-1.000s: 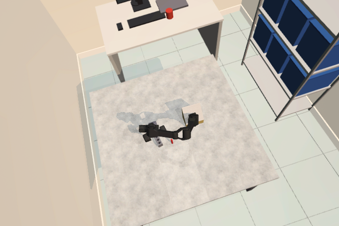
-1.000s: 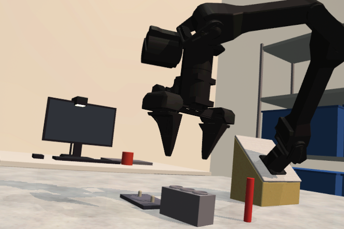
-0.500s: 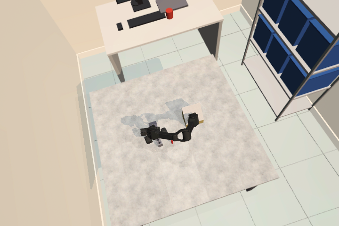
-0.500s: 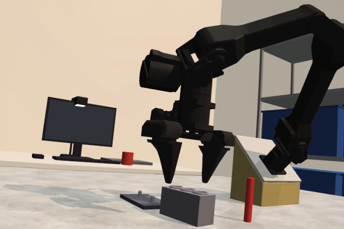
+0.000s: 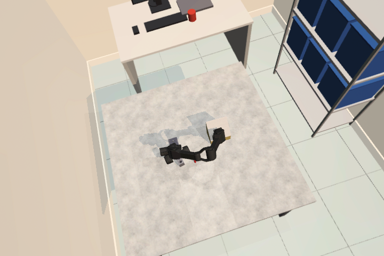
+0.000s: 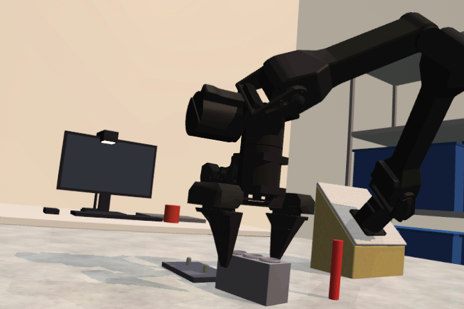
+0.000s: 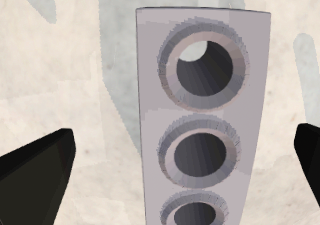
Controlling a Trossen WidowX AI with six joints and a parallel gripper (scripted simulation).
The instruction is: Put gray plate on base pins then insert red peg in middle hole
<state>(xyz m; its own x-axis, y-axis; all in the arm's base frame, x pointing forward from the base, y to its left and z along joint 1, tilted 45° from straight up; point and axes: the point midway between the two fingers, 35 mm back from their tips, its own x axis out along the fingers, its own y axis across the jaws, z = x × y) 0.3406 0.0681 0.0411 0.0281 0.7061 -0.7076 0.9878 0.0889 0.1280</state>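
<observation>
The gray plate lies right at my gripper tip. Round my gripper tip: base (14 cm to the right, 3 cm below); then red peg (11 cm behind, 5 cm to the left).
</observation>
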